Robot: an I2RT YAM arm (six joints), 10 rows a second.
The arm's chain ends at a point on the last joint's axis. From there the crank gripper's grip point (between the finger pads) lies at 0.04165 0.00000 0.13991 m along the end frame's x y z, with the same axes.
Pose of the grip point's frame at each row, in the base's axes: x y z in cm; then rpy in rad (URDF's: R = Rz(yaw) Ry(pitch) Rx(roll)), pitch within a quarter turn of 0, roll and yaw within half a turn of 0:
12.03 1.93 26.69 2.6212 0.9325 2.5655
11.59 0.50 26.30 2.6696 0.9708 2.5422
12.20 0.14 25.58 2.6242 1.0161 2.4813
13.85 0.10 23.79 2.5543 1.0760 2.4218
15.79 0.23 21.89 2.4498 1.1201 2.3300
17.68 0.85 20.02 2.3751 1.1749 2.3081
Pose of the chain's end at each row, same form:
2.15 0.06 37.27 2.6212 0.9325 2.5655
1.45 -0.28 36.77 2.6696 0.9708 2.5422
1.52 -0.33 35.52 2.6242 1.0161 2.4813
2.52 -0.28 32.99 2.5543 1.0760 2.4218
3.89 -0.19 30.33 2.4498 1.1201 2.3300
5.32 0.02 27.75 2.3751 1.1749 2.3081

